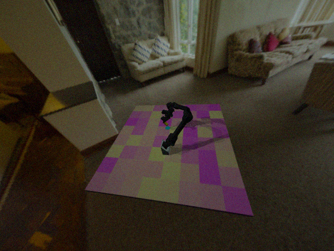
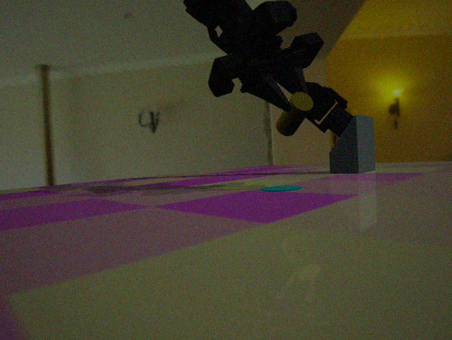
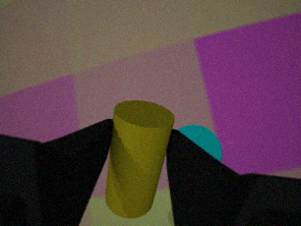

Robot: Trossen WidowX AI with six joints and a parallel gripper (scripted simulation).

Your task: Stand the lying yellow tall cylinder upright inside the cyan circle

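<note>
The cyan circle is 120 mm below my gripper tip, 20 mm to the right of it and 20 mm ahead of it. Also, from my gripper tip: yellow tall cylinder: 20 mm to the right, 10 mm below, 10 mm behind.
</note>
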